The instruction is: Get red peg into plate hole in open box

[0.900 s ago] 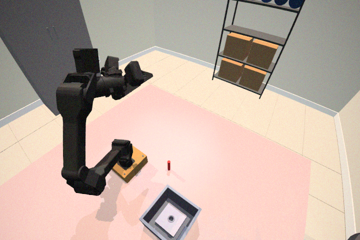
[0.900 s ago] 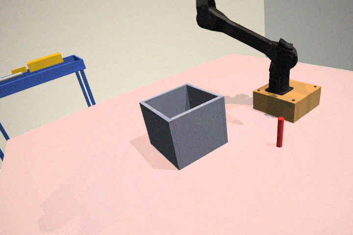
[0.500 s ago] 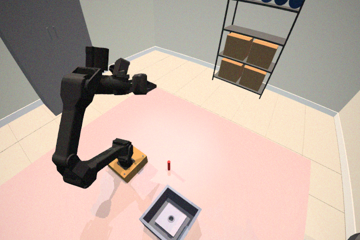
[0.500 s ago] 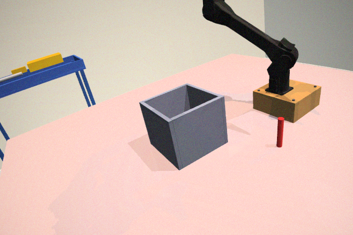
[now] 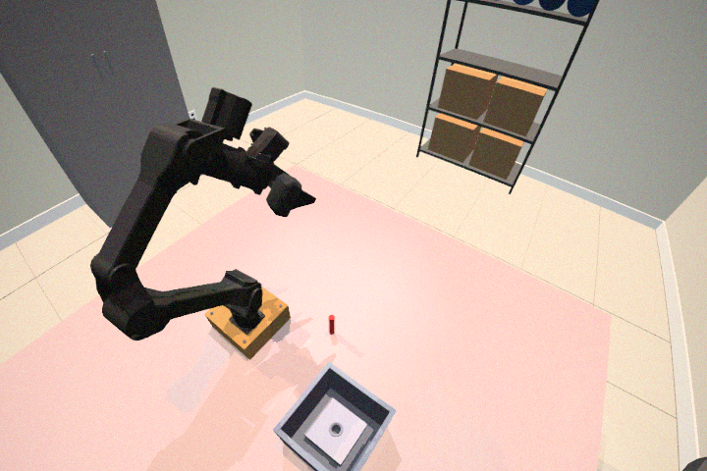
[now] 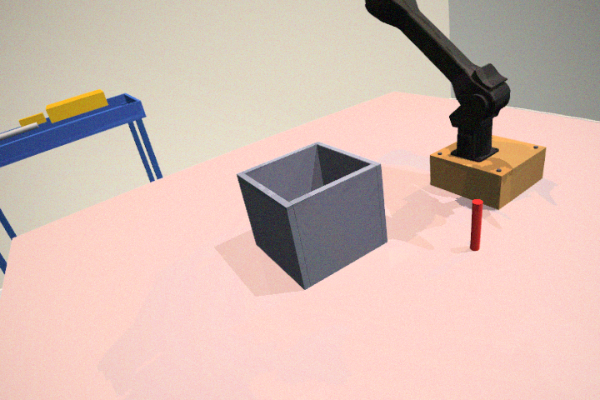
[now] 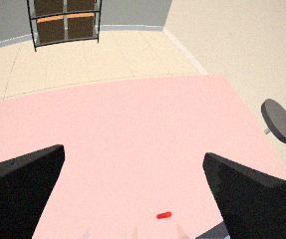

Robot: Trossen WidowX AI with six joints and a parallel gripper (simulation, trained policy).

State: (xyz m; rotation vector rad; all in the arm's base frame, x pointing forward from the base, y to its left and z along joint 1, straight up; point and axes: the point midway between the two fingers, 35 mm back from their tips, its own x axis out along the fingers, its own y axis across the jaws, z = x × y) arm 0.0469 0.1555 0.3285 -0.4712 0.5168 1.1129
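Now: gripper tip 33 cm above the red peg, 11 cm short of it and 6 cm to the left of it.
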